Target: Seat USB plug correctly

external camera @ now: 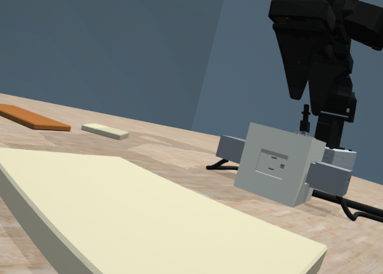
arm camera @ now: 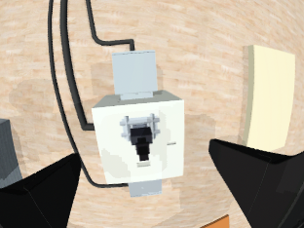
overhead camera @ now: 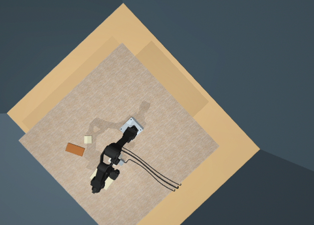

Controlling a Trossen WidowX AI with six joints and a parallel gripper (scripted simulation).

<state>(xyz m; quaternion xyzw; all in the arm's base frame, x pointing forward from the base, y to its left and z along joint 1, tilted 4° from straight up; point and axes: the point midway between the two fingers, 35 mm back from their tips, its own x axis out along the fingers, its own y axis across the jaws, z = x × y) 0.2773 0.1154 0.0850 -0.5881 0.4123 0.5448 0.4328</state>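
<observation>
Now: gripper tip 20 mm above the dark USB plug. Round my gripper tip: large cream slab (230 mm ahead, 100 mm below, 60 mm to the left); then orange slab (290 mm to the right, 270 mm ahead, 110 mm below); then small cream tile (290 mm to the right, 120 mm ahead, 110 mm below).
</observation>
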